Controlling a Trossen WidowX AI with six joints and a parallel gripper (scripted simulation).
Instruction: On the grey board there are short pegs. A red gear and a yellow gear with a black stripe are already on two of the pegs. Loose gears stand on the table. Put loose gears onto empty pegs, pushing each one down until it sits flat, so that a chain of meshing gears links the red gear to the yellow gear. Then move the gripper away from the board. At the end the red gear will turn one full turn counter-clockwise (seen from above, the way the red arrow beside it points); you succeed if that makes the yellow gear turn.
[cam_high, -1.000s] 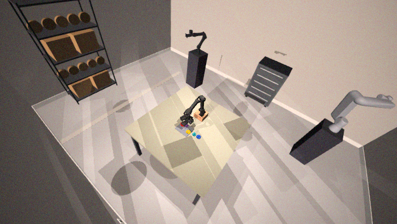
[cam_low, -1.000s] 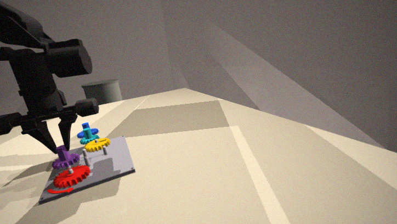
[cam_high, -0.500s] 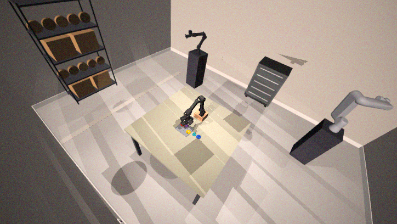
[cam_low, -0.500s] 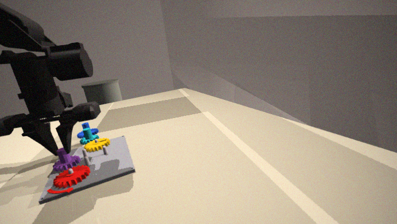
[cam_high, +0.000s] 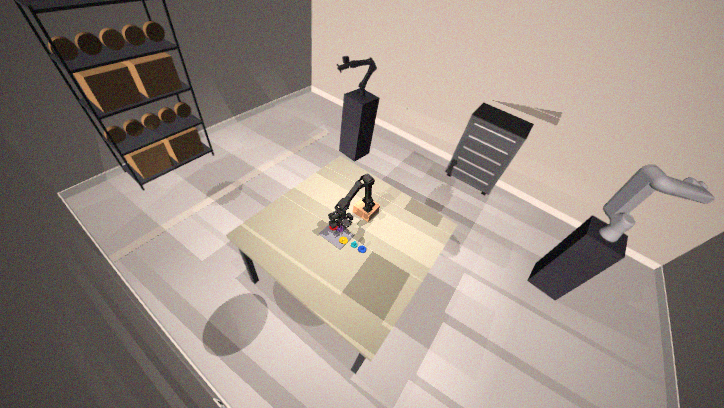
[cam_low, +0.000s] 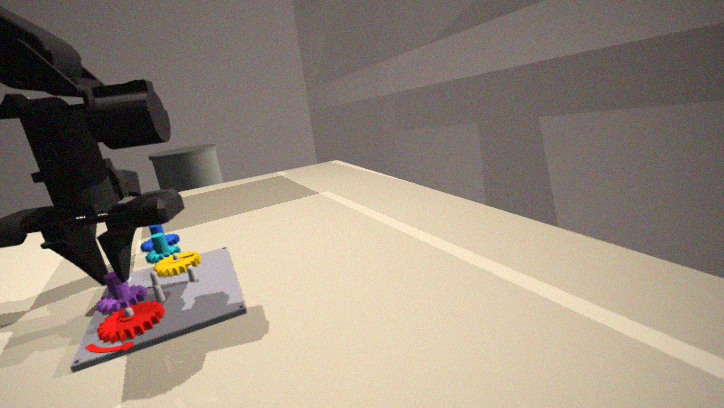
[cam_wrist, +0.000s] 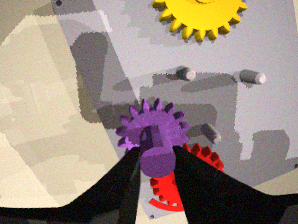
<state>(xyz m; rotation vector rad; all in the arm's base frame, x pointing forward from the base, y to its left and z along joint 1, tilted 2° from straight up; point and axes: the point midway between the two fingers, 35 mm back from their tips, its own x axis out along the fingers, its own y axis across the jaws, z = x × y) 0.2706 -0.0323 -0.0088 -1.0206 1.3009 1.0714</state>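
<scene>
My gripper tip is 1 cm above the purple gear. From my gripper tip the other things lie so: grey board 5 cm ahead, 1 cm to the left, 3 cm below; red arrow 1 cm ahead, 9 cm to the right, 3 cm below; red gear 2 cm ahead, 5 cm to the right, 3 cm below.
</scene>
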